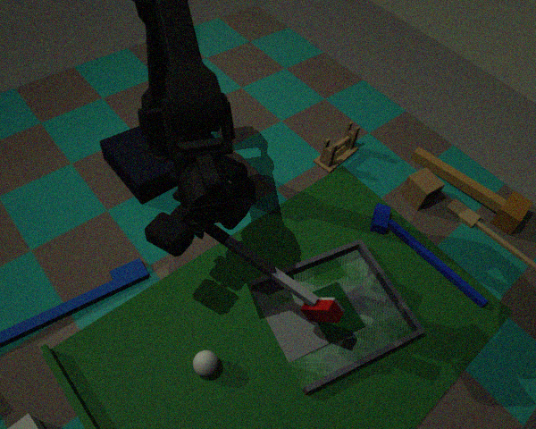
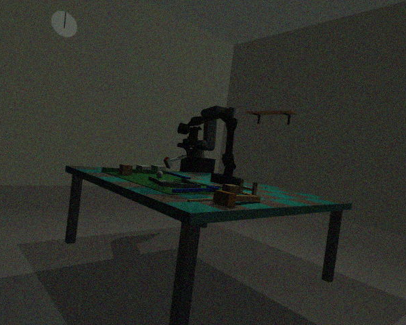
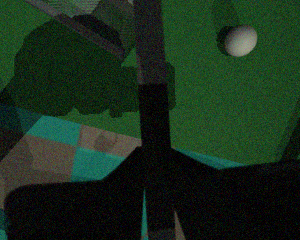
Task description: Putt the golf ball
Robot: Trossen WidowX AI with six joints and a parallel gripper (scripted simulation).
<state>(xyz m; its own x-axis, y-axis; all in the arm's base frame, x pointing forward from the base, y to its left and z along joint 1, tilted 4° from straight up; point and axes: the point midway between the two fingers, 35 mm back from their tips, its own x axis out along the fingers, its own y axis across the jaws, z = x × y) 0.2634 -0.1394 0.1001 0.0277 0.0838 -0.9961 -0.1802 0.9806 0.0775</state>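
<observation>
The red putter lies 110 mm ahead of my gripper tip and 30 mm to the left of it. Also, from my gripper tip: white golf ball 130 mm ahead, 120 mm to the right, 110 mm below.
</observation>
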